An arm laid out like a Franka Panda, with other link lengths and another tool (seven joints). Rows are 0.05 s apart.
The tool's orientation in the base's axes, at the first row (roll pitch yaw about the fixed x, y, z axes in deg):
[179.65, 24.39, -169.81]
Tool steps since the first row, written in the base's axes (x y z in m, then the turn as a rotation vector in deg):
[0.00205, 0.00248, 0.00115, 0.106, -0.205, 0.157]
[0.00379, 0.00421, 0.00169, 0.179, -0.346, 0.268]
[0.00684, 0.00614, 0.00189, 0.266, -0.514, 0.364]
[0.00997, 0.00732, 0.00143, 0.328, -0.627, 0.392]
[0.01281, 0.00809, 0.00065, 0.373, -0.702, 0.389]
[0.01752, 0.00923, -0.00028, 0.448, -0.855, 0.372]
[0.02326, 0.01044, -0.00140, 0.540, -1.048, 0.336]
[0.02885, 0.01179, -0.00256, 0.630, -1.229, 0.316]
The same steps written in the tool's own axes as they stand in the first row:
[-0.00271, 0.00208, -0.00002, -0.127, -0.220, -0.116]
[-0.00477, 0.00347, 0.00033, -0.215, -0.371, -0.199]
[-0.00790, 0.00482, 0.00154, -0.306, -0.551, -0.264]
[-0.01071, 0.00542, 0.00332, -0.355, -0.673, -0.274]
[-0.01305, 0.00566, 0.00524, -0.382, -0.755, -0.259]
[-0.01708, 0.00594, 0.00809, -0.417, -0.919, -0.225]
[-0.02195, 0.00609, 0.01153, -0.454, -1.126, -0.170]
[-0.02670, 0.00641, 0.01496, -0.497, -1.320, -0.130]

